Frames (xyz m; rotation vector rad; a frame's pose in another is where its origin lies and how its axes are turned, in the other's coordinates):
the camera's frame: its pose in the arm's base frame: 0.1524 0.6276 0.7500 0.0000 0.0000 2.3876
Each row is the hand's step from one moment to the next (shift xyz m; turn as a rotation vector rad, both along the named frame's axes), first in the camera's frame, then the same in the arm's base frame.
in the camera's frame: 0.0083 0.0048 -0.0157 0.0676 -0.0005 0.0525
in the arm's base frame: -0.0093 0.0022 -0.0157 -0.0489 0.0466 0.0525
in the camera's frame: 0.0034 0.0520 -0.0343 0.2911 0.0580 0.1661
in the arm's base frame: -0.0381 -0.0356 -0.0343 -0.2519 0.1570 0.1661
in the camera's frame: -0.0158 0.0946 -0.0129 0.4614 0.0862 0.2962
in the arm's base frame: -0.0532 -0.0798 -0.0129 -0.3954 0.2530 0.2962
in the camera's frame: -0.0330 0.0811 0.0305 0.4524 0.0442 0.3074
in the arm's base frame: -0.0315 -0.0817 0.0305 -0.3600 0.2775 0.3074
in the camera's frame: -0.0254 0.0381 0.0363 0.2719 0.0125 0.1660
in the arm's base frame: -0.0076 -0.0452 0.0363 -0.2068 0.1770 0.1660
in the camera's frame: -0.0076 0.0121 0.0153 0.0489 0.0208 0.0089
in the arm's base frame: -0.0027 -0.0140 0.0153 -0.0499 0.0183 0.0089
